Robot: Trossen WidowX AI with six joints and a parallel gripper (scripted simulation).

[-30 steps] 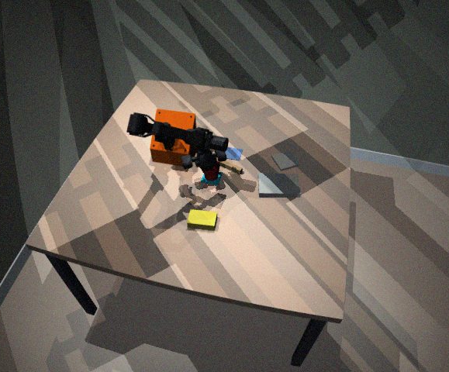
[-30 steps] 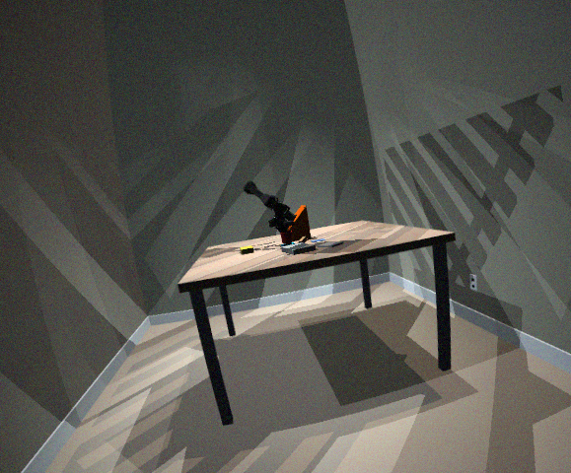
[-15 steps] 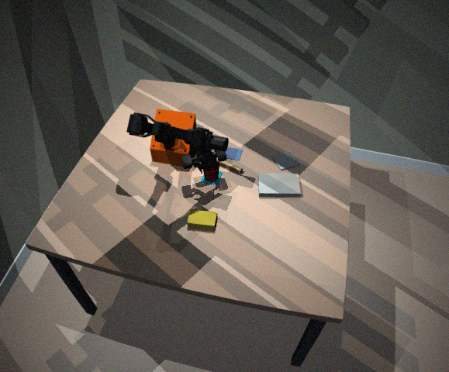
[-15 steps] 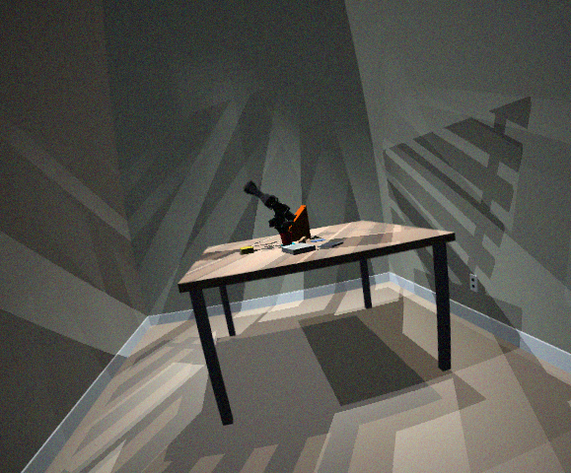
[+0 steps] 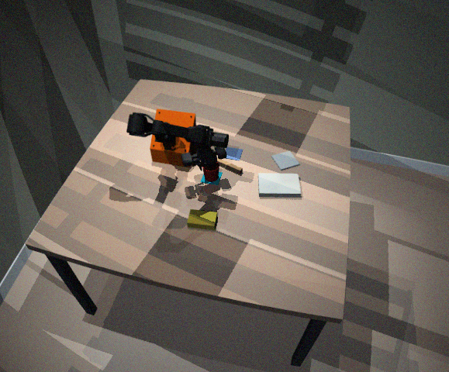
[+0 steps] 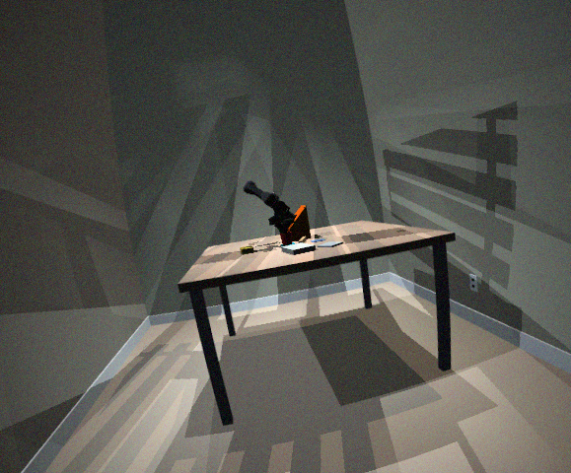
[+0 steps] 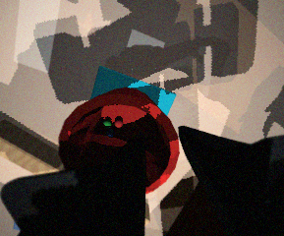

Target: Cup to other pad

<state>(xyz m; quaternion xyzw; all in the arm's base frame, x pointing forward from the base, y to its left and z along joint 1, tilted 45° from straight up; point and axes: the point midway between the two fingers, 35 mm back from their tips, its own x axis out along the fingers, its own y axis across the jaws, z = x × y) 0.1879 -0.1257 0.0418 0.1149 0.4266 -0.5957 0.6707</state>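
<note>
Now: gripper tip 3 cm short of the red cup, 2 cm above it and 1 cm to the right of it. From my gripper tip the other things lie so: teal pad (6 cm below, 3 cm ahead, 1 cm to the left); light blue pad (18 cm to the left, 10 cm ahead, 6 cm below); wooden bar (10 cm to the left, 6 cm ahead, 5 cm below).
</note>
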